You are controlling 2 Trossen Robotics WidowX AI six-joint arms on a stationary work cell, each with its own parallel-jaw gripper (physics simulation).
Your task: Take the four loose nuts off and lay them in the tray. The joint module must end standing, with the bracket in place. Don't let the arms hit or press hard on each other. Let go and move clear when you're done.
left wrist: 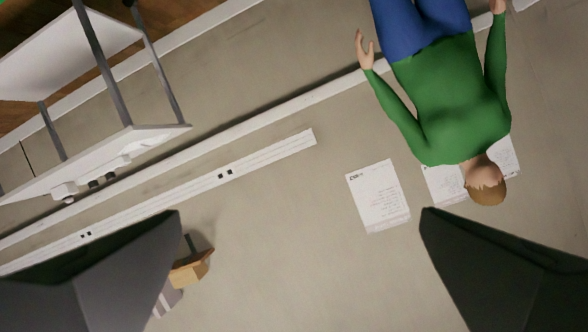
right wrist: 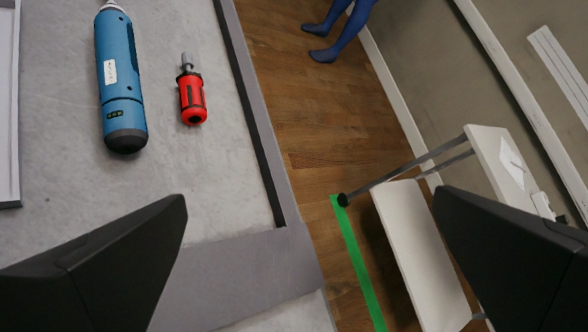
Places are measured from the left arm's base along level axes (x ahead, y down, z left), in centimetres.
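Pixels of known places: left gripper, between the fingertips: (left wrist: 301, 220); right gripper, between the fingertips: (right wrist: 310, 202).
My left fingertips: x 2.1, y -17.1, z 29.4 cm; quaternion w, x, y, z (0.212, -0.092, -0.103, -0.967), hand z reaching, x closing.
Observation:
For each thing: its top centre in the pictures, then the offset to it from my left fingertips. Level surfaces: height alone.
- grey work table, height of its surface: dy +25.3 cm
- blue cylindrical tool, centre of its top: (right wrist: 118, 37) dy +21.3, dx +62.1, dz -22.2 cm
- short red-handled screwdriver, centre of its top: (right wrist: 194, 78) dy +22.4, dx +65.7, dz -14.5 cm
My left gripper (left wrist: 301, 220) is open, with its fingers wide apart and nothing between them; its view looks out at the room's wall. My right gripper (right wrist: 310, 202) is open, its fingers wide apart and empty, above the corner of the grey work table (right wrist: 165, 185). Part of a pale grey tray-like thing with a raised rim (right wrist: 16, 110) shows at the left edge of the right wrist view; whether it is the tray for the nuts I cannot tell. The nuts, the joint module and the bracket do not show in either view.
A blue cylindrical tool (right wrist: 119, 75) and a short red-handled screwdriver (right wrist: 192, 99) lie on the table, left of its raised grey edge (right wrist: 260, 112). Beyond are a white cart (right wrist: 417, 250) (left wrist: 55, 60) and a person (left wrist: 450, 95) (right wrist: 345, 30) in green and blue.

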